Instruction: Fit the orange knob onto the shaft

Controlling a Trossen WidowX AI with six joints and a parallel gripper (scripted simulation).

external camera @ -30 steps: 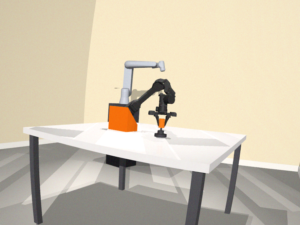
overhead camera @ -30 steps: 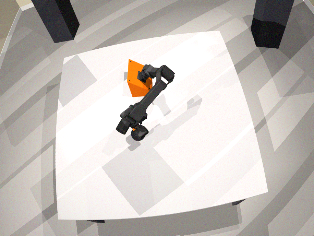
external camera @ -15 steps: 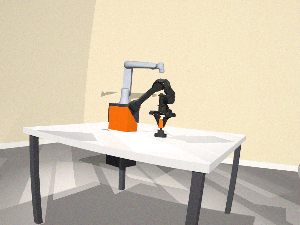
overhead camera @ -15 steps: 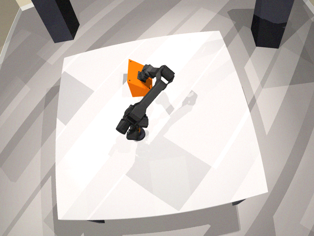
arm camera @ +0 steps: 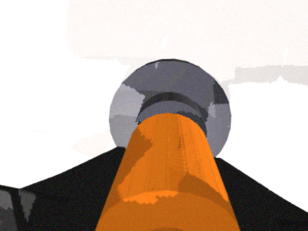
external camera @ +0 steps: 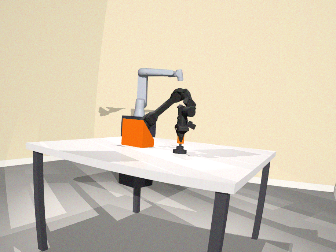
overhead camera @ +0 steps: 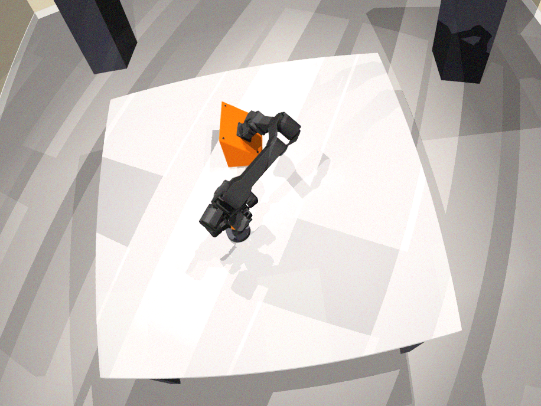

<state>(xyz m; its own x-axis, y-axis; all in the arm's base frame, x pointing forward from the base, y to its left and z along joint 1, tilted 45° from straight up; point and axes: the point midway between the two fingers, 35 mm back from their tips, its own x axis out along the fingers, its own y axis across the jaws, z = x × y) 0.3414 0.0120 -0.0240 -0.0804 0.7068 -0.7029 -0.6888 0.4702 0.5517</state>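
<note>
My gripper tip is now 20 mm below the orange knob. Also, from my gripper tip: dark round pedestal 40 mm below.
</note>
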